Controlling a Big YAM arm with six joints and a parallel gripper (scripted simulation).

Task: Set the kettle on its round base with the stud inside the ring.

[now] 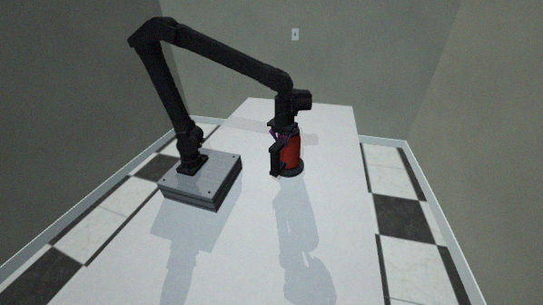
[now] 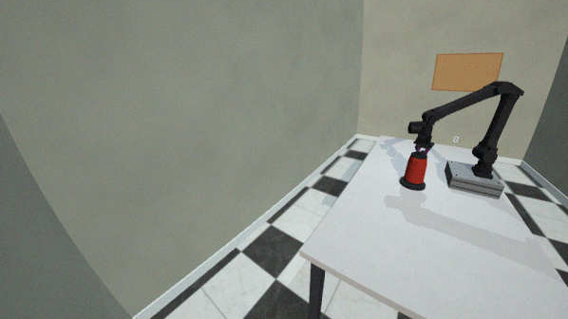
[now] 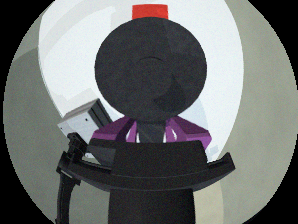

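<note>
My gripper is now 50 mm above the red kettle, 20 mm to the right of it and 10 mm short of it. Round my hand: round black base (160 mm below, 60 mm to the left, 20 mm ahead).
</note>
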